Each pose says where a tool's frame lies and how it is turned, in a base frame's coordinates. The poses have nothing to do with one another.
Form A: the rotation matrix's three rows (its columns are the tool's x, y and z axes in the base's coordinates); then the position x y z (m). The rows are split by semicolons.
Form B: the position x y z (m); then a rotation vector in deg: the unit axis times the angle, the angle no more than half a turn. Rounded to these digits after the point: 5 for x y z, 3 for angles.
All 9 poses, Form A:
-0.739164 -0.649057 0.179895; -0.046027 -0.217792 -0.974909; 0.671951 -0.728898 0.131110; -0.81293 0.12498 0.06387
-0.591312 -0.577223 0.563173; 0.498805 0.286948 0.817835; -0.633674 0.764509 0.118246; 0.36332 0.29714 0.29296
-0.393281 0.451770 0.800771; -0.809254 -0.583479 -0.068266; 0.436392 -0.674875 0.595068; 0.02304 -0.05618 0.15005
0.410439 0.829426 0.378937; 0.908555 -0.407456 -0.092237; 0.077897 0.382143 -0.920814; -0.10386 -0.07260 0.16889
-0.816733 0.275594 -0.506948; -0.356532 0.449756 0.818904; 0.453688 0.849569 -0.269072; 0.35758 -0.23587 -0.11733
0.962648 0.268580 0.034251; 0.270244 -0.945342 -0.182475; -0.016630 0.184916 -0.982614; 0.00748 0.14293 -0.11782
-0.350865 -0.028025 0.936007; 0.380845 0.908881 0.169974; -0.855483 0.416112 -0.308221; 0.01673 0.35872 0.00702
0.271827 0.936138 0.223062; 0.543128 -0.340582 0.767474; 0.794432 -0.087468 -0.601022; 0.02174 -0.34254 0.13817
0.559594 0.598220 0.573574; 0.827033 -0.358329 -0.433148; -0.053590 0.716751 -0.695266; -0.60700 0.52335 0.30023
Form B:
-0.81293 0.12498 0.06387 46.990 -93.986 115.183
0.36332 0.29714 0.29296 -4.185 93.926 84.444
0.02304 -0.05618 0.15005 -56.087 33.690 -116.594
-0.10386 -0.07260 0.16889 136.716 86.760 22.805
0.35758 -0.23587 -0.11733 3.862 -120.991 -79.616
0.00748 0.14293 -0.11782 167.710 23.227 0.760
0.01673 0.35872 0.00702 14.873 108.255 24.707
0.02174 -0.34254 0.13817 -113.857 -76.092 -52.339
-0.60700 0.52335 0.30023 119.631 65.248 23.805

